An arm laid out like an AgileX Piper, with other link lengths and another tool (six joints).
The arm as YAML. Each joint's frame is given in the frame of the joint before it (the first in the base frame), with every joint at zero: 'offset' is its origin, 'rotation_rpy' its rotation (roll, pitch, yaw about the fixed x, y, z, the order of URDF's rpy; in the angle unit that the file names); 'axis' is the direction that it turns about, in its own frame. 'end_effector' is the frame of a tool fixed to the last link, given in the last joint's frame.
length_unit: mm
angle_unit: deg
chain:
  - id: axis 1
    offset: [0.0, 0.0, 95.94]
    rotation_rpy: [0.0, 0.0, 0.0]
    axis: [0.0, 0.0, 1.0]
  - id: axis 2
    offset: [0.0, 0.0, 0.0]
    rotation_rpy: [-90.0, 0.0, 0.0]
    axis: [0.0, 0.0, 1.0]
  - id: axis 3
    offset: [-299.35, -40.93, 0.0]
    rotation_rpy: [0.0, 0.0, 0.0]
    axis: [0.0, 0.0, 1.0]
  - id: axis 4
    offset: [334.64, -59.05, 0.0]
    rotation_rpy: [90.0, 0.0, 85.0]
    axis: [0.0, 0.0, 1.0]
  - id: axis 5
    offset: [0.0, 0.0, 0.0]
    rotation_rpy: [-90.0, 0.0, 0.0]
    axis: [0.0, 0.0, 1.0]
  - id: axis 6
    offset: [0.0, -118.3, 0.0]
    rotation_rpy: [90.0, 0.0, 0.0]
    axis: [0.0, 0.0, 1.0]
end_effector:
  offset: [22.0, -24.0, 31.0]
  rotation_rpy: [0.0, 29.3, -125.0]
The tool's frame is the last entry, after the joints.
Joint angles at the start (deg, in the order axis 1, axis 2, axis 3, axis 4, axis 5, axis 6):
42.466, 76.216, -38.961, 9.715, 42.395, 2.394
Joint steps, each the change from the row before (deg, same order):
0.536, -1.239, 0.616, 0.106, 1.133, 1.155
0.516, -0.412, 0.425, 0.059, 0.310, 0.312
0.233, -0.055, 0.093, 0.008, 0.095, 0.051
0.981, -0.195, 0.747, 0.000, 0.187, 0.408
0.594, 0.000, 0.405, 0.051, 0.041, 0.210
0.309, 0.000, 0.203, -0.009, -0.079, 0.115
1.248, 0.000, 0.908, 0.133, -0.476, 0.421
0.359, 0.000, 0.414, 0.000, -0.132, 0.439
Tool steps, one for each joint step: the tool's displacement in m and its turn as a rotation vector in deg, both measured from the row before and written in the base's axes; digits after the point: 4 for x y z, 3 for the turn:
-0.0073, -0.0017, 0.0024, -0.059, 0.799, -0.462
-0.0042, -0.0001, -0.0004, -0.128, 0.368, 0.231
-0.0014, 0.0003, -0.0003, -0.074, 0.119, 0.194
-0.0067, 0.0003, -0.0032, -0.463, 0.645, 0.616
-0.0038, 0.0005, -0.0022, -0.265, 0.401, 0.370
-0.0017, 0.0004, -0.0011, -0.091, 0.106, 0.191
-0.0071, 0.0015, -0.0048, -0.242, 0.456, 0.699
-0.0028, -0.0003, -0.0022, -0.189, 0.292, -0.085

